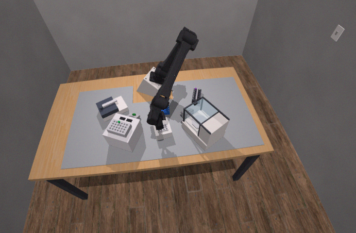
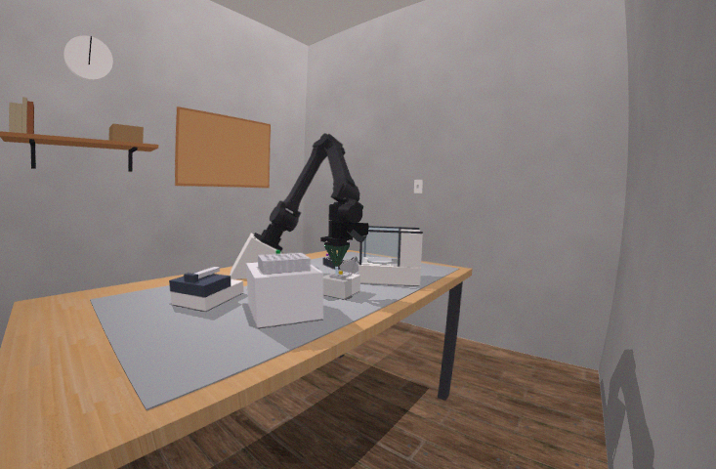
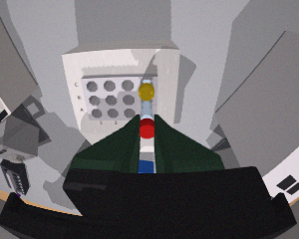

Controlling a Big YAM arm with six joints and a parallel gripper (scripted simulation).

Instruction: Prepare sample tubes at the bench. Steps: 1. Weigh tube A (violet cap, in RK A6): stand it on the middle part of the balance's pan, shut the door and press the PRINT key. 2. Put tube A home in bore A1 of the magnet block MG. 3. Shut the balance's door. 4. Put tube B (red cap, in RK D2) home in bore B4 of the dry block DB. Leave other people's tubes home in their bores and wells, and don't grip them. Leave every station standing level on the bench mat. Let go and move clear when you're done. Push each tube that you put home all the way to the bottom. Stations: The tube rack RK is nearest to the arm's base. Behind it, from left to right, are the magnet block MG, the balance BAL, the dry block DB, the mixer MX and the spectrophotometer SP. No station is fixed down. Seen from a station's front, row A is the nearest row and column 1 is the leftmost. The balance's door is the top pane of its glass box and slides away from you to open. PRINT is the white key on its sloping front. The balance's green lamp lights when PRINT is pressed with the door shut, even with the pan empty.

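Now: the yellow-capped tube 1 cm ahead of my hand, 1 cm to the left of it and 5 cm below it. From my hand the other things lie so: balance door: 8 cm behind, 26 cm to the left, 10 cm above; then dry block: 3 cm behind, 2 cm to the left, 8 cm below; then tube rack: 21 cm behind, 1 cm to the right, 9 cm below.
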